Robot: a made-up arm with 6 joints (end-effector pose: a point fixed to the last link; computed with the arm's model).
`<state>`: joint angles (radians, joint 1 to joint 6).
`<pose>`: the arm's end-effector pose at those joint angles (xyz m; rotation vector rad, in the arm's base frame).
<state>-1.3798 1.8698 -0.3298 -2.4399 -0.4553 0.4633</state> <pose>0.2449 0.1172 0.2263 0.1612 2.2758 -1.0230</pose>
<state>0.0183 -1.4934 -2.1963 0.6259 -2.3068 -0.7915</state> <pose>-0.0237 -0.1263 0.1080 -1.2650 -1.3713 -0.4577</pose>
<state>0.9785 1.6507 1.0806 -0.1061 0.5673 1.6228</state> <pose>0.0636 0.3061 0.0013 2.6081 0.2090 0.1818</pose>
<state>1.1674 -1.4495 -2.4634 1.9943 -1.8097 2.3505</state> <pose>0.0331 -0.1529 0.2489 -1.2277 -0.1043 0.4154</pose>
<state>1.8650 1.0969 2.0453 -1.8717 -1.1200 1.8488</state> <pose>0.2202 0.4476 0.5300 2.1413 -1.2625 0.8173</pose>
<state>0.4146 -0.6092 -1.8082 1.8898 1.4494 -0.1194</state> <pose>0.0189 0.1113 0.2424 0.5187 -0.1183 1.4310</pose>
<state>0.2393 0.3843 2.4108 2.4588 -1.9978 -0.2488</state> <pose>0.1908 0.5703 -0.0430 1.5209 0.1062 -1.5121</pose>
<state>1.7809 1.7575 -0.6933 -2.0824 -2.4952 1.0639</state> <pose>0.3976 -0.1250 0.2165 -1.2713 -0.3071 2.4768</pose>
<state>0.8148 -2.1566 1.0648 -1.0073 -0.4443 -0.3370</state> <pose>0.0000 0.8195 0.3510 0.3830 -0.4427 -1.2686</pose>
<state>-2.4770 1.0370 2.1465 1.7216 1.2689 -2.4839</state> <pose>-0.0220 -0.3935 0.1982 1.3438 0.0752 -0.0415</pose>
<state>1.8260 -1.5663 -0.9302 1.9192 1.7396 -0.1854</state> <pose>-0.1124 -0.2220 0.4336 1.1658 -0.4700 0.3694</pose>
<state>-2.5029 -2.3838 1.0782 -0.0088 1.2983 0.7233</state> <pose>0.0413 -0.5995 -0.0381 0.5000 1.2560 -1.0928</pose>
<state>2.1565 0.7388 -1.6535 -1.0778 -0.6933 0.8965</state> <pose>0.2127 -0.4829 0.1480 0.3814 1.6434 1.6464</pose>
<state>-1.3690 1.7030 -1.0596 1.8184 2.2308 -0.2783</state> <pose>-0.0407 0.1723 -0.1823 -1.2973 -1.0906 -2.3445</pose>
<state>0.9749 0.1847 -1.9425 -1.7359 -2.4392 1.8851</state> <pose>0.2128 -0.1733 0.2083 0.3514 -1.8441 -2.3689</pose>
